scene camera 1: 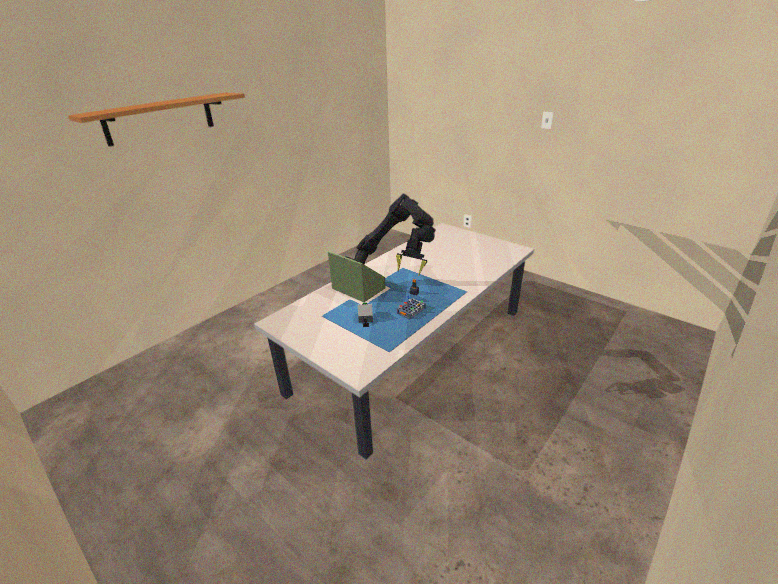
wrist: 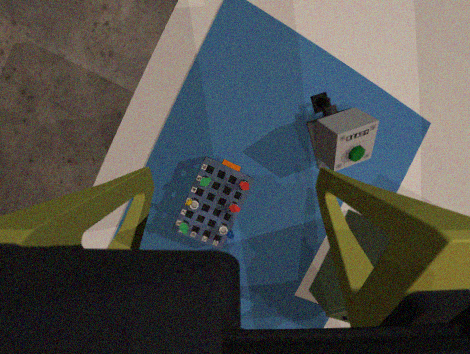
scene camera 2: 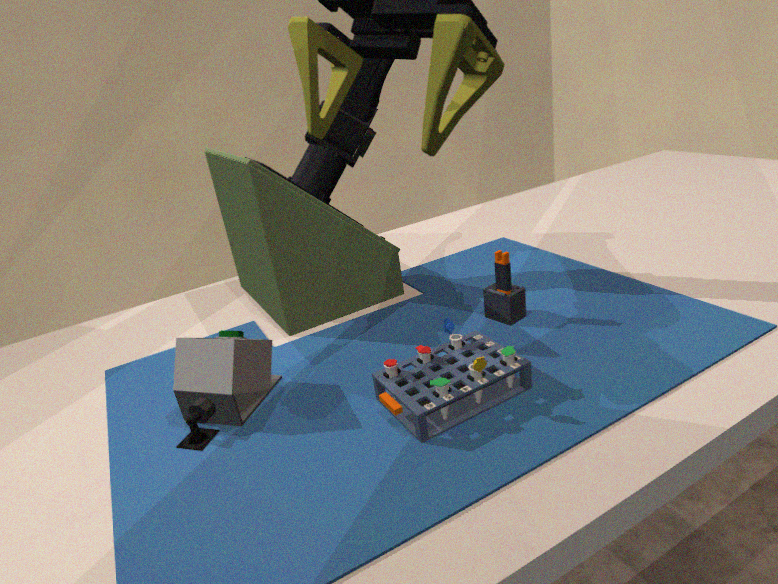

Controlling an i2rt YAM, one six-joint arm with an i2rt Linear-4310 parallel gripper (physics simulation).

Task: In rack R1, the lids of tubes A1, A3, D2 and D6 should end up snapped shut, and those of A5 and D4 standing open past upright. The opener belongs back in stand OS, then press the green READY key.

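Pixels of known places: gripper, fingertip midpoint: [scene camera 1: 408, 273] [wrist: 234, 176] [scene camera 2: 367, 144]; arm's base, link origin: [scene camera 1: 357, 264] [scene camera 2: 304, 199].
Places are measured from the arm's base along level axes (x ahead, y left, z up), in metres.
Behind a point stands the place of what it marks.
Rack R1 [scene camera 1: 411, 308] {y -0.099, x 0.392, z -0.097 m} [scene camera 2: 422, 426] {y -0.129, x 0.405, z -0.122 m} [wrist: 216, 199] {y -0.073, x 0.370, z -0.109 m} holds several tubes. Two red lids [scene camera 2: 390, 363] {y -0.109, x 0.339, z -0.095 m} [scene camera 2: 423, 349] {y -0.070, x 0.341, z -0.097 m} and two green lids [scene camera 2: 439, 381] {y -0.097, x 0.395, z -0.097 m} [scene camera 2: 507, 351] {y -0.021, x 0.407, z -0.097 m} lie over their tubes; whether they are fully snapped is too small to tell. The yellow lid [scene camera 2: 479, 363] {y -0.063, x 0.412, z -0.087 m} [wrist: 188, 202] {y -0.062, x 0.411, z -0.086 m} stands raised, and the blue lid [scene camera 2: 448, 325] {y -0.033, x 0.338, z -0.086 m} [wrist: 230, 234] {y -0.032, x 0.337, z -0.086 m} is swung open beyond its tube. The dark opener [scene camera 2: 502, 276] {y 0.086, x 0.305, z -0.082 m} with orange tips stands upright in the stand [scene camera 2: 504, 306] {y 0.077, x 0.314, z -0.115 m}. The green READY key [scene camera 2: 231, 333] {y -0.210, x 0.199, z -0.067 m} [wrist: 356, 153] {y -0.207, x 0.193, z -0.067 m} is on a grey box. My gripper [scene camera 1: 409, 270] {y -0.135, x 0.396, z 0.118 m} [scene camera 2: 374, 143] {y -0.135, x 0.396, z 0.118 m} [wrist: 234, 176] {y -0.135, x 0.396, z 0.118 m} is open and empty, high above the mat.
The grey box [scene camera 2: 204, 364] {y -0.250, x 0.221, z -0.077 m} [wrist: 327, 145] {y -0.207, x 0.231, z -0.088 m} stands on the blue mat [scene camera 2: 282, 502] {y -0.256, x 0.379, z -0.139 m}, with a small black bracket [scene camera 2: 198, 438] {y -0.281, x 0.246, z -0.136 m} [wrist: 320, 102] {y -0.279, x 0.245, z -0.132 m} beside it. A green wedge-shaped housing [scene camera 2: 314, 270] {y -0.065, x 0.121, z -0.064 m} [scene camera 1: 351, 276] {y -0.107, x 0.037, z -0.010 m} stands by the arm's base. The white table [scene camera 1: 314, 339] {y -0.492, x 0.097, z -0.142 m} lies beneath.
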